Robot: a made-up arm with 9 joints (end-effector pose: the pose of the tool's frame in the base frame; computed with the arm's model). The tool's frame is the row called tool.
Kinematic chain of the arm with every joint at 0, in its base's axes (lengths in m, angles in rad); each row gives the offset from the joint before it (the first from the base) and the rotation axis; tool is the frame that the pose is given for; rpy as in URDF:
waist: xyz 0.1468 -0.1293 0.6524 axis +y
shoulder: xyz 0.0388 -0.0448 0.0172 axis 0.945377 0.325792 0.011
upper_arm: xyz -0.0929 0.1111 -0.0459 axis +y
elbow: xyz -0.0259 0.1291 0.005 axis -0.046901 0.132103 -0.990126
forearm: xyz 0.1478 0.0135 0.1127 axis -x
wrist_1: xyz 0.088 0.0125 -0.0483 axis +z
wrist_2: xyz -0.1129 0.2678 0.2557 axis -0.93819 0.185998 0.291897
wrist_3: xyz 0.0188 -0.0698 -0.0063 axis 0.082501 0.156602 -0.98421
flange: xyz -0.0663 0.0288 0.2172 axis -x
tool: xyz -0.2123 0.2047 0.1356 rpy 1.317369 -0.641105 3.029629
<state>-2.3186 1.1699 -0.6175 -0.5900 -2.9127 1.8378 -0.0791 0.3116 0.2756</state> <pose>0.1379 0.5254 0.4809 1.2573 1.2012 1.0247</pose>
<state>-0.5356 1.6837 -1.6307 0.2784 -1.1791 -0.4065 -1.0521 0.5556 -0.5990</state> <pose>-0.4249 -0.1222 0.3861 1.0722 2.4836 0.5160</pose>
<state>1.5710 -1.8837 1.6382 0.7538 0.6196 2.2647 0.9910 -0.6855 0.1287</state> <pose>0.5150 -0.0581 -0.0916 -0.7543 0.8754 0.3691</pose>
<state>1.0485 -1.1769 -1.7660 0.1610 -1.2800 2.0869 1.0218 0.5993 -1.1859</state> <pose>0.5225 -0.5586 0.5572 1.8525 -0.1107 0.1892</pose>
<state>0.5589 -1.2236 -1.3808 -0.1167 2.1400 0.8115 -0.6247 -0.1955 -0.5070</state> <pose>-0.1879 -0.1400 -0.1620 -0.1657 2.6185 0.1000</pose>
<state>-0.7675 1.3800 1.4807 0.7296 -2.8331 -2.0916 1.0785 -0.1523 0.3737</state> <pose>0.1498 0.1307 -0.0379 -0.7427 1.2882 0.3155</pose>
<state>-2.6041 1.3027 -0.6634 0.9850 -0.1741 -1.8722 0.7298 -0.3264 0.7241</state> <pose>-0.1609 -0.8344 0.9170 -0.0968 -0.8907 -2.1634</pose>
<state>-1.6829 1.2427 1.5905 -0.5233 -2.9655 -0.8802 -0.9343 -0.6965 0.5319</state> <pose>0.4608 0.0449 0.4112 -2.0675 0.7187 -0.4087</pose>
